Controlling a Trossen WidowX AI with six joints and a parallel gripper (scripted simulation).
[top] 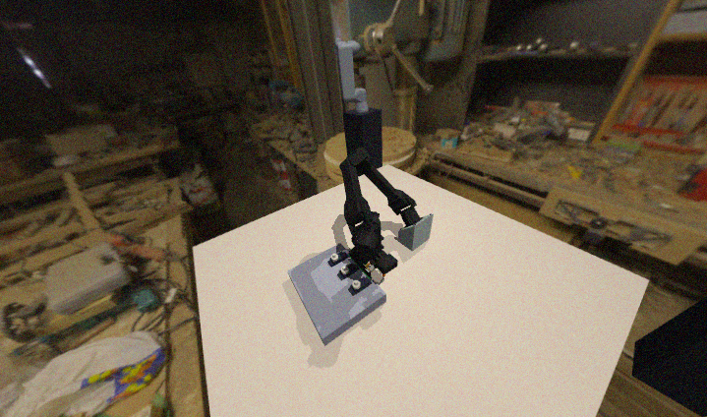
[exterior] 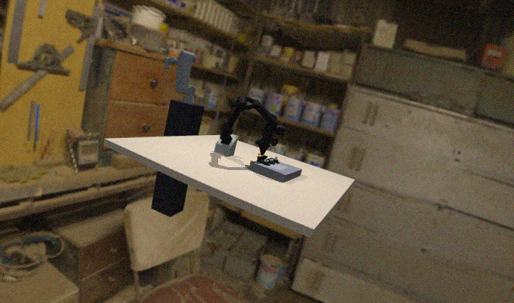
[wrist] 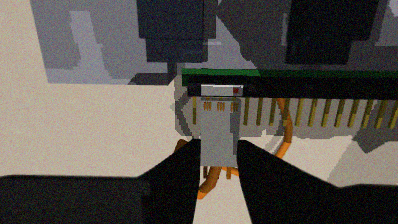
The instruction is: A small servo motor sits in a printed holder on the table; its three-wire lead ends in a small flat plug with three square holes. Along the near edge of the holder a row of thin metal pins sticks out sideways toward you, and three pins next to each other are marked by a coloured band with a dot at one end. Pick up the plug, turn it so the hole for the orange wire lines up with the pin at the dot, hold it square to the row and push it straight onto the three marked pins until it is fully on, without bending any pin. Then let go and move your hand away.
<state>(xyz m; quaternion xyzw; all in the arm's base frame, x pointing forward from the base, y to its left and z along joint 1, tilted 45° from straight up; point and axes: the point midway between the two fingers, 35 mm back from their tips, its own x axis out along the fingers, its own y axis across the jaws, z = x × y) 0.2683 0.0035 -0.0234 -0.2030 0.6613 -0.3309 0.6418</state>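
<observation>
Now: the light band 30 mm ahead of my gripper tip. Round my gripper tip: red dot (30 mm ahead, 10 mm to the right); grey-blue printed holder (180 mm ahead, 80 mm to the right, 50 mm below).
</observation>
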